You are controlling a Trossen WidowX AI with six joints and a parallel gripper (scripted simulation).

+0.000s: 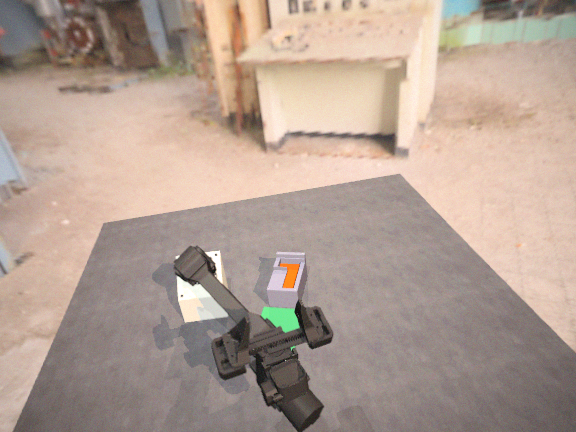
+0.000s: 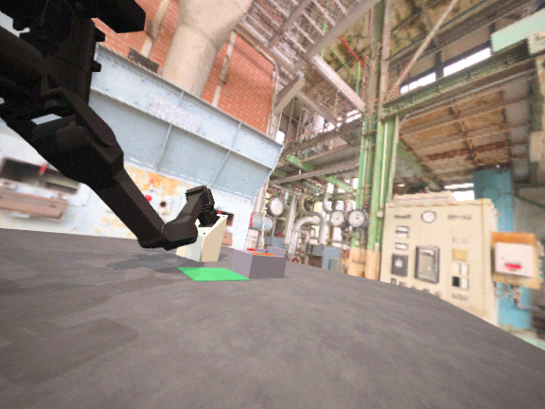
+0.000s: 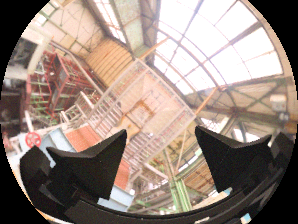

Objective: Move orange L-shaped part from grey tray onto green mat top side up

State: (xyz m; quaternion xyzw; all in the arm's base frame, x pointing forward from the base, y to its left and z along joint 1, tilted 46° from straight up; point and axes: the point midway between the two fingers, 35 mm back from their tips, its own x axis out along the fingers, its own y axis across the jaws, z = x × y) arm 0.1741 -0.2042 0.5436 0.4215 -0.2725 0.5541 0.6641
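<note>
The orange L-shaped part is 54 cm to the left of my gripper tip, 38 cm below it and 10 cm ahead of it. Also, from my gripper tip: green mat 44 cm below, 39 cm to the left, 3 cm ahead.
</note>
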